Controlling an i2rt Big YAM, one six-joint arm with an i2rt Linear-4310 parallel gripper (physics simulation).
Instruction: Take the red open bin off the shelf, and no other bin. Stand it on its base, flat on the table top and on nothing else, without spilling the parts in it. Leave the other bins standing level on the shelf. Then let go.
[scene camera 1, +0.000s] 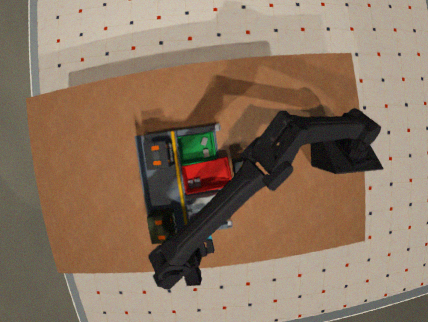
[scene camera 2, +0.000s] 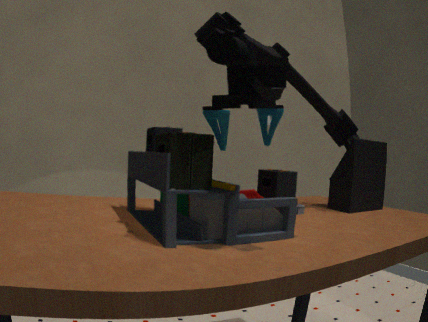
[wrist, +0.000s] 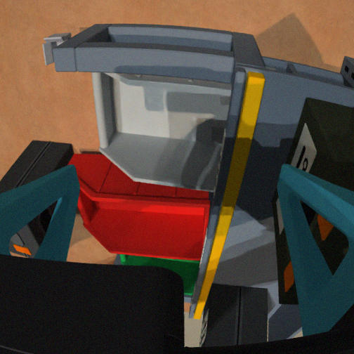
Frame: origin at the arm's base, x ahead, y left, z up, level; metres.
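Seen in the pictures: gripper, between the fingertips: (scene camera 2: 246, 147); arm's base, origin of its link: (scene camera 1: 353, 153) (scene camera 2: 361, 157).
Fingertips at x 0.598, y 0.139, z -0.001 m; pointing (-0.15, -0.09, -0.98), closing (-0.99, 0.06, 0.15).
Observation:
Offsets run from my fingertips to a thing's top centre. "*": to the spot under its first point.
The red open bin {dx -0.080, dy -0.170, dz -0.091 m} (scene camera 1: 207, 172) (scene camera 2: 251, 194) (wrist: 150, 225) sits in the shelf (scene camera 1: 174, 145) (scene camera 2: 171, 220) (wrist: 150, 59) between a green bin {dx -0.046, dy -0.275, dz -0.097 m} (scene camera 1: 191, 149) (scene camera 2: 182, 205) (wrist: 189, 272) and a light grey bin {dx -0.022, dy -0.049, dz -0.097 m} (scene camera 1: 196, 204) (scene camera 2: 207, 212) (wrist: 165, 160). Its front sticks out farther than the green bin's. Small grey parts {* dx -0.020, dy -0.151, dz -0.154 m} (scene camera 1: 193, 182) lie in it in scene camera 1. My gripper (scene camera 2: 245, 147) (wrist: 178, 175) is open and empty, high above the bins and touching none. In scene camera 1 the arm hides part of the grey bin.
A dark green box {dx +0.107, dy -0.045, dz +0.021 m} (scene camera 1: 162, 227) (scene camera 2: 195, 160) (wrist: 320, 200) and a black box (scene camera 1: 157, 154) (scene camera 2: 162, 137) (wrist: 237, 310) stand on the shelf top behind the yellow strip. Another black box {dx -0.210, dy -0.153, dz -0.046 m} (scene camera 2: 277, 184) (wrist: 37, 165) stands on the table close in front of the red bin.

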